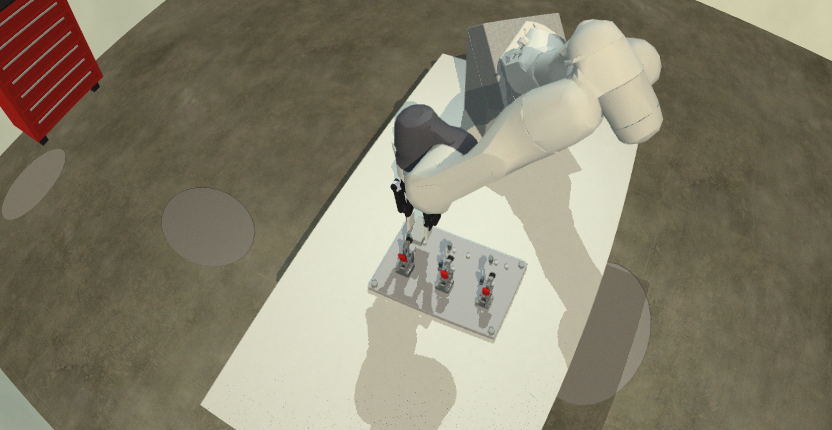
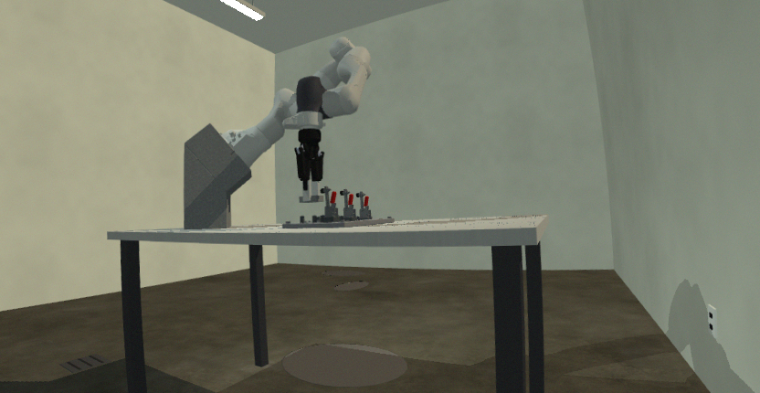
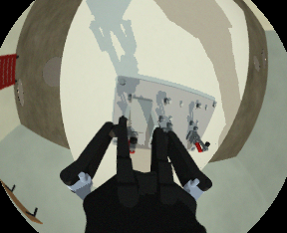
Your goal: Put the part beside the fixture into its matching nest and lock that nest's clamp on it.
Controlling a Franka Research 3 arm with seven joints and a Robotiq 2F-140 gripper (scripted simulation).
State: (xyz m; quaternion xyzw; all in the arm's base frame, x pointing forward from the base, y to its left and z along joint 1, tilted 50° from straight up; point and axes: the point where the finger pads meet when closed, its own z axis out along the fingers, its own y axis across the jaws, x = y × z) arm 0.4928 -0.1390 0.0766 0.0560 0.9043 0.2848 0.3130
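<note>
Now: hand 30 mm above the pale grey part. Round my hand: plate: 40 mm ahead, 110 mm to the left, 110 mm below.
</note>
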